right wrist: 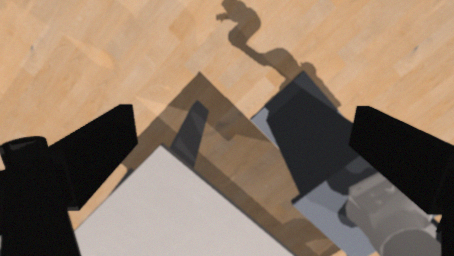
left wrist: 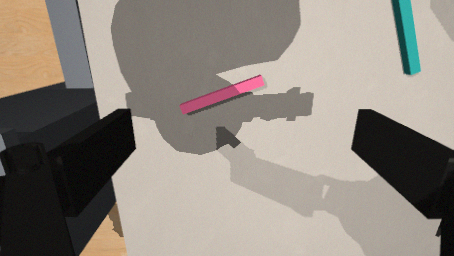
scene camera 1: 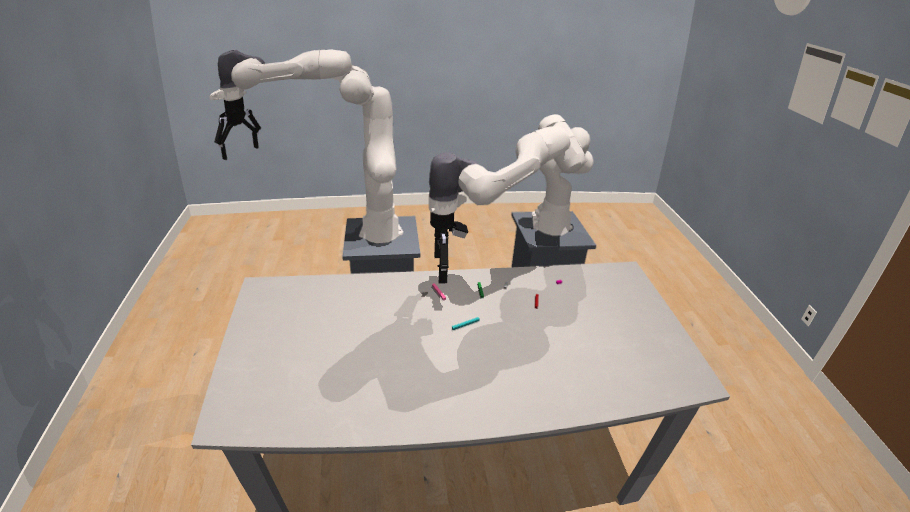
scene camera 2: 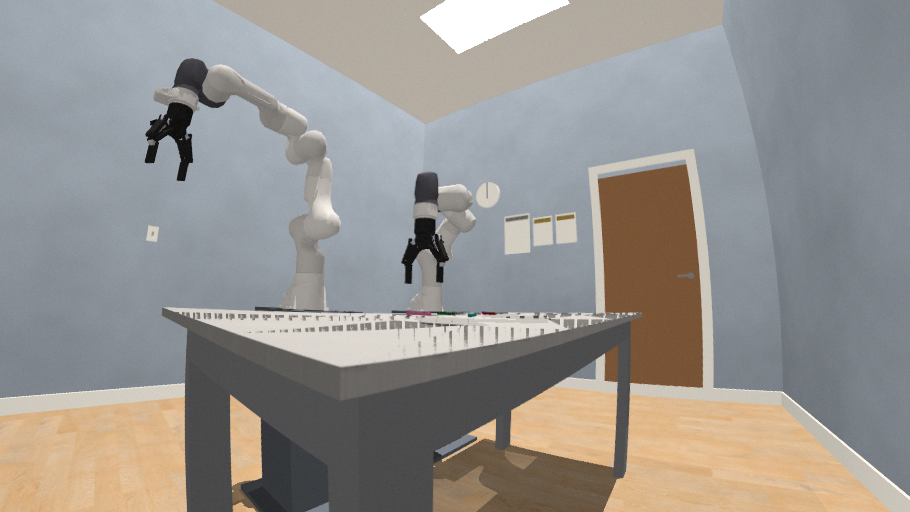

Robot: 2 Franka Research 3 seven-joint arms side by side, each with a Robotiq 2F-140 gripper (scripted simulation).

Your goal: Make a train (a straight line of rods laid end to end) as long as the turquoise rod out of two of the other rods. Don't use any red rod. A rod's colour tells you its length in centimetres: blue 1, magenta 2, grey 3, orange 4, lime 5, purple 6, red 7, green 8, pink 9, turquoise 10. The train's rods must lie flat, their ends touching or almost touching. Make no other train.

Path:
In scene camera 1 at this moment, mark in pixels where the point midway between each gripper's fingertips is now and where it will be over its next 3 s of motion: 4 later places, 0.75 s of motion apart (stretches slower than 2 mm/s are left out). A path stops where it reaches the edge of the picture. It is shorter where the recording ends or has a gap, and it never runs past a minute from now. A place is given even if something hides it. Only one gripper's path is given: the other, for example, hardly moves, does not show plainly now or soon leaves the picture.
My left gripper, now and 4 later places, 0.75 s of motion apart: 440, 269; 478, 261; 552, 262; 561, 267; 561, 270

